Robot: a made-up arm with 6 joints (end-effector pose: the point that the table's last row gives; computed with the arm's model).
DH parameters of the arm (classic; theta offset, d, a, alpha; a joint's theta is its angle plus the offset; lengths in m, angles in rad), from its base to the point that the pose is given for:
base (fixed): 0 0.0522 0 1.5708
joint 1: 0 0.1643 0.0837 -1.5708
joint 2: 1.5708 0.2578 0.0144 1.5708
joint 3: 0 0.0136 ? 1.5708
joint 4: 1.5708 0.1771 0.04 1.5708
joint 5: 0 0.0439 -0.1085 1.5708
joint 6: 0.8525 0 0.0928 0
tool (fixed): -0.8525 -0.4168 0 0
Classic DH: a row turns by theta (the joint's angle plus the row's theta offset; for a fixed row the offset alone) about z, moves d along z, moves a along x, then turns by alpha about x.
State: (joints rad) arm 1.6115 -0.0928 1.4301 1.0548 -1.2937 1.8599
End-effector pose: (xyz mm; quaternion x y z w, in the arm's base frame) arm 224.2 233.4 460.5 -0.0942 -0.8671 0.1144 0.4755
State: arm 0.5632 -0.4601 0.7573 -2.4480 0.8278 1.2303
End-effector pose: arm 372.2 -343.4 -88.6 -0.5520 0.0263 0.8287 0.0888
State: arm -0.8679 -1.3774 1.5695 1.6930 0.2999 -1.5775
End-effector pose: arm 605.1 -63.8 -291.1 -0.2569 -0.4098 0.5876 0.6487
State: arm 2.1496 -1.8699 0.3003 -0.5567 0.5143 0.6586
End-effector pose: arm 120.0 95.7 337.1 0.3509 -0.8250 0.0532 0.4398
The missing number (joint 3, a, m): -0.139
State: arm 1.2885 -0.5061 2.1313 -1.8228 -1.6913 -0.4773
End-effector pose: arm -575.2 -88.0 141.1 -0.4924 0.3397 -0.3967 0.6962
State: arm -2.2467 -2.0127 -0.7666 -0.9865 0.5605 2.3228
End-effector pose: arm 400.4 275.4 171.9 0.6455 0.6699 -0.3267 0.1667
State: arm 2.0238 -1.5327 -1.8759 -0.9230 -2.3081 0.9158
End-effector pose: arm 6.2 -334.4 85.0 -0.6580 -0.6712 0.0150 0.3410
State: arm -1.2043 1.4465 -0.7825 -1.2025 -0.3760 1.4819
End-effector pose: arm 66.3 -301.1 -508.9 -0.3060 0.2146 -0.8158 0.4414
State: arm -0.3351 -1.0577 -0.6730 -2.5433 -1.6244 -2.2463
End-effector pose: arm -102.2 125.5 50.9 0.3926 0.4460 -0.5482 0.5886
